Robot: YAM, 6 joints.
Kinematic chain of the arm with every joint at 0, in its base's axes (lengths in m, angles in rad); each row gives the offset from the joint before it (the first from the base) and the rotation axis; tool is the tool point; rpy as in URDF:
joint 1: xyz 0 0 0.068 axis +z
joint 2: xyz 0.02 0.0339 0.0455 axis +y
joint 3: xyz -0.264 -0.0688 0 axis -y
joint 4: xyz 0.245 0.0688 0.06 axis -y
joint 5: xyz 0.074 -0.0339 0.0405 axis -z
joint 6: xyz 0.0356 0 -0.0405 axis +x
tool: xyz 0 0 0 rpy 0 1.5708 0
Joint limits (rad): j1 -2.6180..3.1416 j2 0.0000..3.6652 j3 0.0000..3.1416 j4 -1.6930..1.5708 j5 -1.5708..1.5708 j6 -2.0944..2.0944
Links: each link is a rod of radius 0.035 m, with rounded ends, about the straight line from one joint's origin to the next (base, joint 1, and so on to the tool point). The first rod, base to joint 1, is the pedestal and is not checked.
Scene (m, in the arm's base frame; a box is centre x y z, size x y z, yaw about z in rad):
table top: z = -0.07
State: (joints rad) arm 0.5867 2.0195 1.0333 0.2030 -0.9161 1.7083
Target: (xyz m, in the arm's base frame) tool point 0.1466 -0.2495 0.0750
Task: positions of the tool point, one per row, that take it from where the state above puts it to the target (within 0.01 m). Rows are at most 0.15 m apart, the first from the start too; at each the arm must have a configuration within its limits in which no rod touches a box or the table.
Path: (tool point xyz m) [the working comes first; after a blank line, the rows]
Joints at the target: -1.1285 1.8579 0.6764 0.0842 -0.8062 1.7083
Straight joint move there: clear.

1: 0.3472 0.1369 0.1059
2: 0.3558 0.0328 0.0993
3: 0.3348 -0.0649 0.0929
4: 0.2884 -0.1482 0.0867
5: 0.2231 -0.2109 0.0807
6: 0.1466 -0.2495 0.0750

